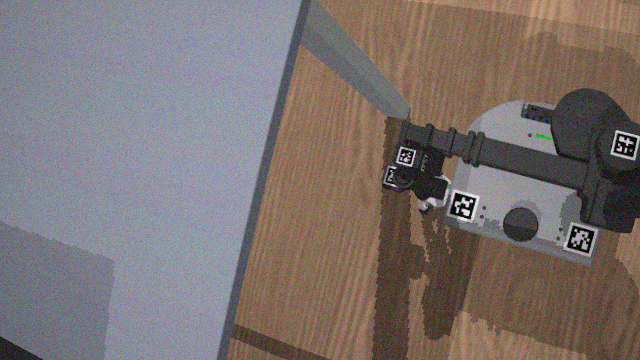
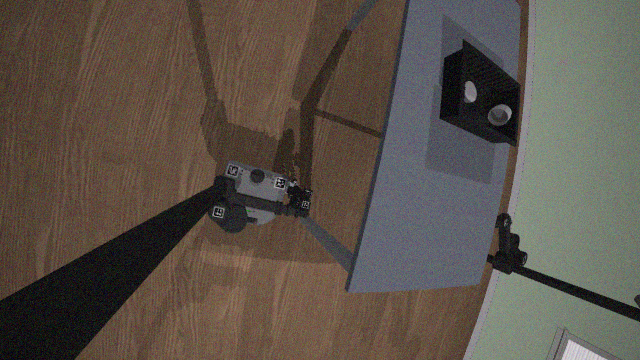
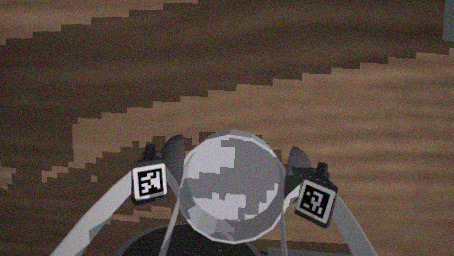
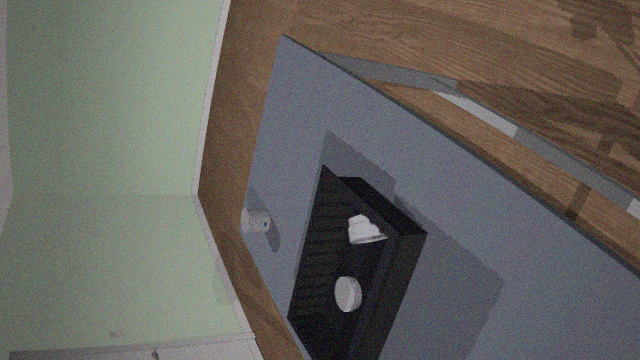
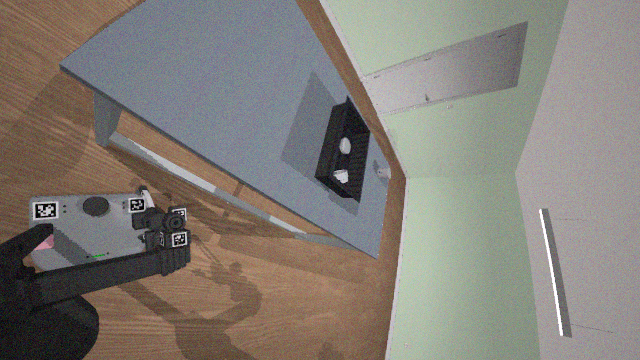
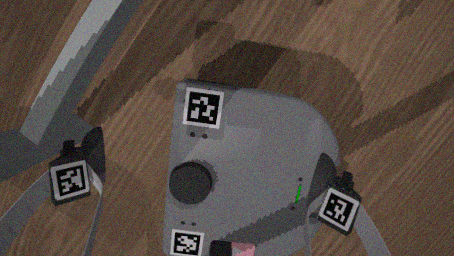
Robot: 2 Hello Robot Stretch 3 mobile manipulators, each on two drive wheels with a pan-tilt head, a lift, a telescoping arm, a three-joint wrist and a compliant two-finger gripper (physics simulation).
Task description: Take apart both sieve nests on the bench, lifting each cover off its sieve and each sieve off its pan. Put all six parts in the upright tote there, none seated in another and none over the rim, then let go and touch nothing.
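Note:
r1's gripper is low beside its own base, its fingers pressed against both sides of a pale round dish-like part; the part's underside is hidden. r2's gripper is wide open and empty above its base. The black tote stands upright on the bench. In it are a stepped, flared white piece and, apart from it, a white disc-like piece. A pale cylinder stands outside the tote near the bench edge.
r1's base stands beside a bench leg. r2's base is near the bench's lower bar. r2's arm shows beyond the bench. Green walls stand behind the bench.

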